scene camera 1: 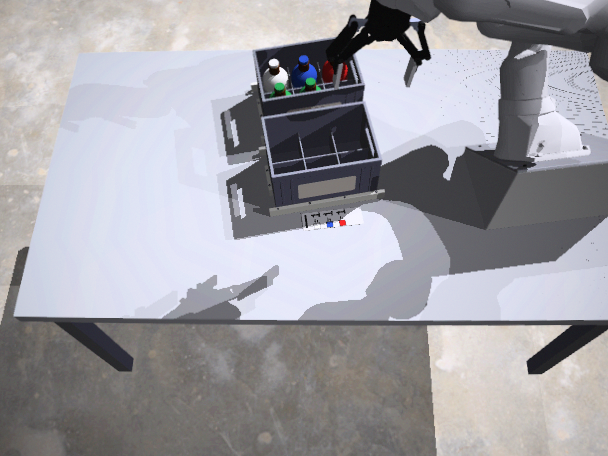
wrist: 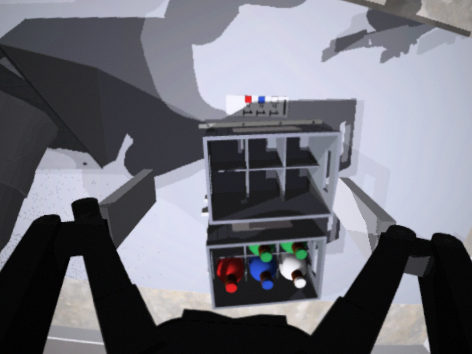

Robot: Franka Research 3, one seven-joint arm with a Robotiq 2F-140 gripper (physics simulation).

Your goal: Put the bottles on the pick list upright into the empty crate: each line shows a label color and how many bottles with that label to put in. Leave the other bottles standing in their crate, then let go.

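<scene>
The empty crate (scene camera 1: 367, 176) (wrist: 270, 218) has six compartments. The bottle crate (scene camera 1: 311, 94) (wrist: 211, 275) stands directly behind it in the scene view. In it stand a white bottle (scene camera 1: 274, 78) (wrist: 291, 267), a blue bottle (scene camera 1: 303, 75) (wrist: 262, 268), a red bottle (scene camera 1: 328, 74) (wrist: 229, 269) and two green-capped bottles (scene camera 1: 280, 89) (scene camera 1: 310, 83) (wrist: 266, 256) (wrist: 300, 253). My gripper (scene camera 1: 374, 75) (wrist: 244, 189) is open and empty, above the crates; one finger partly hides the red bottle in the scene view. The pick list (scene camera 1: 355, 218) (wrist: 235, 103) shows white, blue and red squares; its counts are too small to read.
A light rail (scene camera 1: 325, 202) (wrist: 260, 123) runs along the empty crate's list-side wall. The robot's pedestal block (scene camera 1: 540, 200) stands on the table (scene camera 1: 125, 200) at the right in the scene view. Shadows of the arm and crates fall across the table.
</scene>
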